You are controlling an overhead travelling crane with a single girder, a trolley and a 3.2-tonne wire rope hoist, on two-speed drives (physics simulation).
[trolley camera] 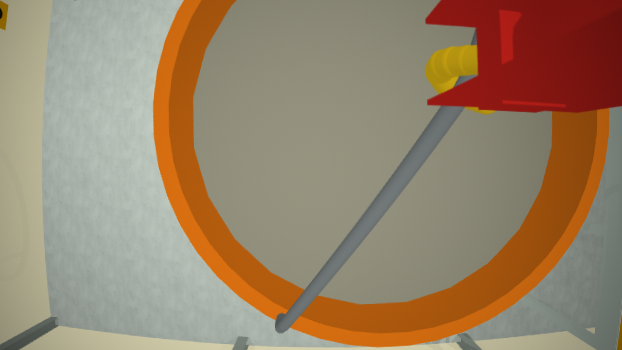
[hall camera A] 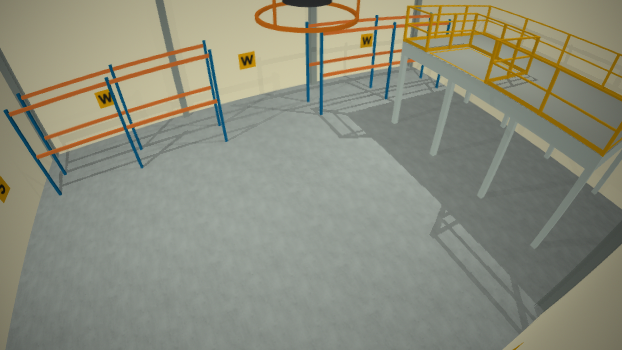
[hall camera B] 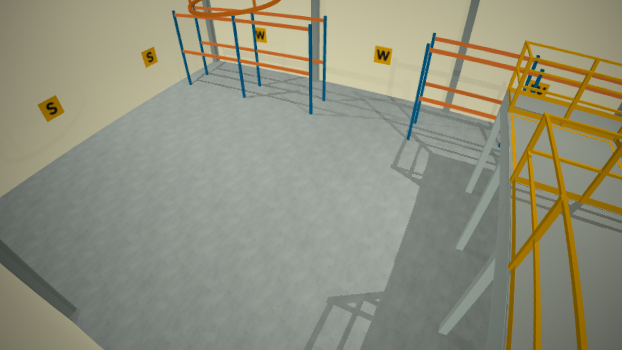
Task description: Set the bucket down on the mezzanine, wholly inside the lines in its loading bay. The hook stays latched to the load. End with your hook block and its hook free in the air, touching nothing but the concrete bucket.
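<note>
The orange concrete bucket (hall camera A: pixel 307 30) (hall camera B: pixel 220 14) (trolley camera: pixel 162 115) hangs in the air, its lower ring at the top edge of both hall views. It is apart from the mezzanine (hall camera A: pixel 450 72) (hall camera B: pixel 605 300). In the trolley view its round rim and grey bail (trolley camera: pixel 375 210) show from above. My yellow hook (trolley camera: pixel 442 70), under the red hook block (trolley camera: pixel 545 55), holds the bail; the block hides the latch and part of the bail. Yellow lines of the loading bay (hall camera A: pixel 450 48) (hall camera B: pixel 611 142) show on the mezzanine deck.
Yellow guardrails edge the mezzanine, with a yellow gate frame (hall camera A: pixel 492 60) (hall camera B: pixel 555 160) on its hall side. Blue and orange racks (hall camera A: pixel 160 68) (hall camera B: pixel 310 70) stand along the W wall; another rack (hall camera A: pixel 321 75) (hall camera B: pixel 465 57) stands beside the mezzanine's far end.
</note>
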